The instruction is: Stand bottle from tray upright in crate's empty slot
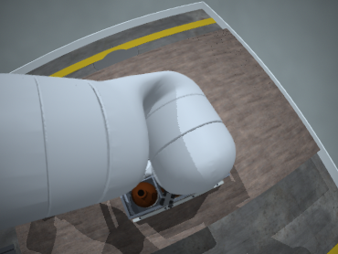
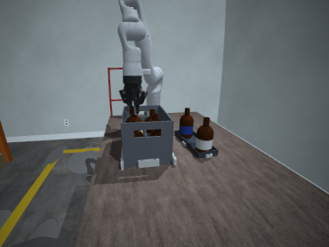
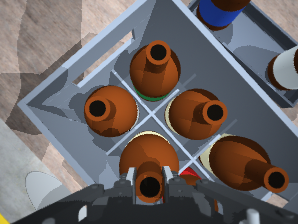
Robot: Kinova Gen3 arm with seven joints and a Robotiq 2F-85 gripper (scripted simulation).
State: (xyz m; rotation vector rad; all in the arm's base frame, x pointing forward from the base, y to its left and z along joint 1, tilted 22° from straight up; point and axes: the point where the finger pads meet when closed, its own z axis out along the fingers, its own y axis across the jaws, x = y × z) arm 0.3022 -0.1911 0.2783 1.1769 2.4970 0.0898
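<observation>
My hand is 70 mm above the cream-label bottle. The rest, counted from my hand: grey crate: 10 mm ahead, 50 mm to the left, 100 mm below; then blue-label bottle: 50 mm behind, 290 mm to the left, 100 mm below; then white-label bottle: 130 mm ahead, 280 mm to the left, 100 mm below.
</observation>
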